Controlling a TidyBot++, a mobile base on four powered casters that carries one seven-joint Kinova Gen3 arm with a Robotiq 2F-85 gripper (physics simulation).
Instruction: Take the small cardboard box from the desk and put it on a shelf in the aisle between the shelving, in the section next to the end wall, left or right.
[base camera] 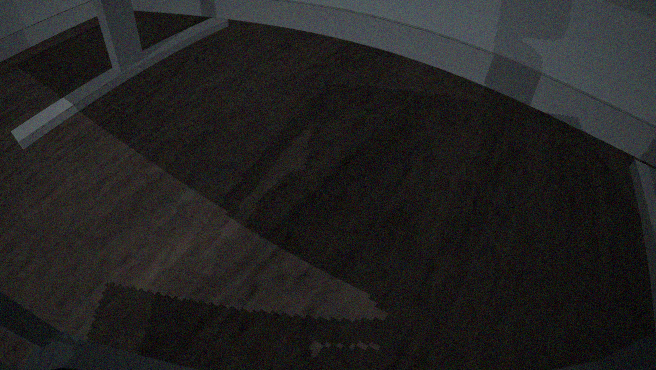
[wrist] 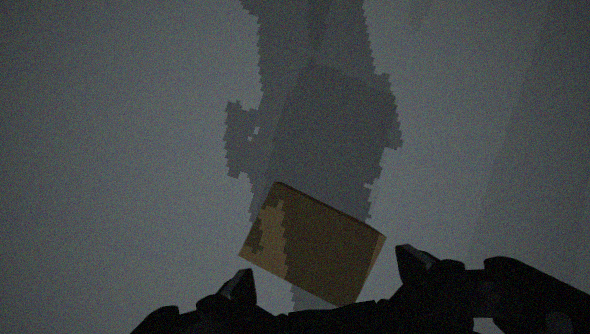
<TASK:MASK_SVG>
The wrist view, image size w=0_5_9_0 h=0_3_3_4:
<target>gripper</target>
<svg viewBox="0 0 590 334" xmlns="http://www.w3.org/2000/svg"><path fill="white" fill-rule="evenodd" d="M590 295L514 258L505 256L491 257L483 261L485 269L465 270L465 264L460 261L451 259L440 260L428 252L417 250L409 244L395 246L399 275L403 284L389 300L380 299L377 303L375 300L352 303L335 309L303 310L289 312L288 315L281 313L274 316L256 305L257 295L253 271L251 268L238 270L234 277L225 282L215 295L208 295L196 303L196 310L179 315L178 306L158 308L150 313L130 334L480 334L473 331L473 318L493 318L494 324L504 334L590 334Z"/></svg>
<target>cardboard box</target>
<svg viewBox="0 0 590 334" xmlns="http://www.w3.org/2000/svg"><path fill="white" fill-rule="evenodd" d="M274 182L238 256L337 307L355 303L387 237L370 225L283 182Z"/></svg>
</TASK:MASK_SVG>
